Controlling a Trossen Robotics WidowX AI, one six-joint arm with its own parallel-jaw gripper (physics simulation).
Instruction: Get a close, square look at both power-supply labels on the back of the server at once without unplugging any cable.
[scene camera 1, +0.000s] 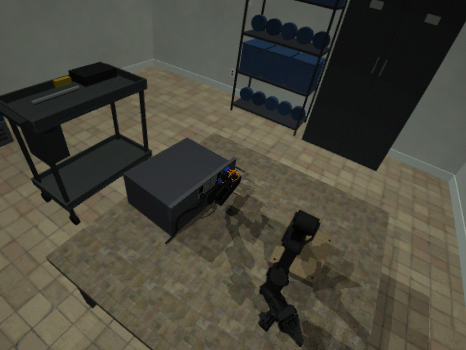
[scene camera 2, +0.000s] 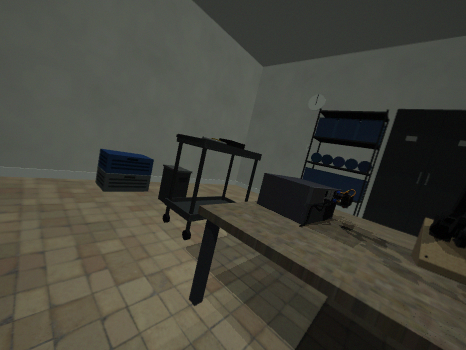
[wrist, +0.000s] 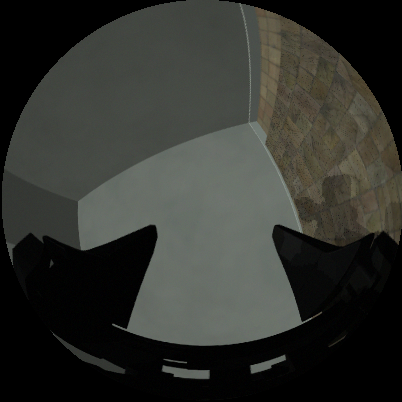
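Seen in the pictures: gripper, fingertip midpoint: (scene camera 1: 301, 344) (wrist: 216, 232); arm's base at its link origin: (scene camera 2: 440, 232).
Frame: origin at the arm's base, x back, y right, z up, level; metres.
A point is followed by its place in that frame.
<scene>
The dark grey server (scene camera 1: 175, 167) {x -0.647, y -0.047, z 0.053 m} (scene camera 2: 287, 197) {x -0.608, y -0.252, z -0.043 m} lies on the table (scene camera 1: 165, 285) {x -0.344, y -0.455, z -0.152 m} (scene camera 2: 260, 227) {x -0.550, y -0.554, z -0.151 m}. Its back faces the arm's side. A black cable (scene camera 1: 177, 220) {x -0.475, y -0.228, z -0.052 m} runs from the back down to the table. Orange and blue cables (scene camera 1: 231, 175) {x -0.443, y 0.174, z -0.029 m} (scene camera 2: 345, 197) {x -0.400, y 0.075, z 0.022 m} bunch at the far end of the back. The power-supply labels cannot be made out in the scene views. The server does not show in the wrist view. My gripper (scene camera 1: 281, 336) (wrist: 216, 232) {x 0.184, y -0.426, z 0.054 m} is open and empty, well away from the server near the bottom of scene view 1. The wrist view faces bare wall, with tabletop at right.
My arm's wooden base (scene camera 1: 322, 250) {x 0.135, y 0.004, z -0.010 m} (scene camera 2: 445, 260) {x 0.028, y -0.081, z -0.093 m} is on the table. A wheeled cart (scene camera 1: 90, 109) (scene camera 2: 220, 146) stands beyond the server. A shelf rack (scene camera 1: 265, 115) (scene camera 2: 355, 114) and dark cabinet (scene camera 1: 360, 100) (scene camera 2: 425, 150) stand behind. Stacked crates (scene camera 2: 125, 166) are by the wall.
</scene>
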